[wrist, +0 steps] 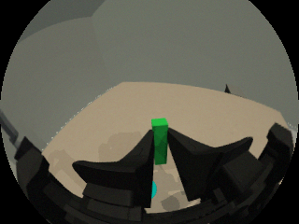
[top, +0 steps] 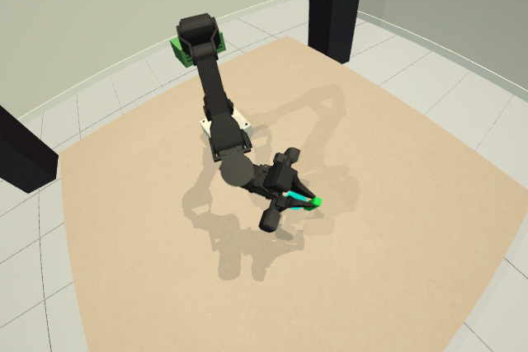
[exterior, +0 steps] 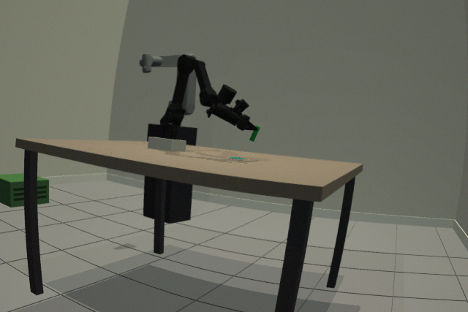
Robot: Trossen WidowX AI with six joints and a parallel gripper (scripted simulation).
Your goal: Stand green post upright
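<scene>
Right now my gripper tip is 80 mm past the cyan circle and 130 mm above it. Round my gripper tip: green post: 10 mm behind, 20 mm below.
</scene>
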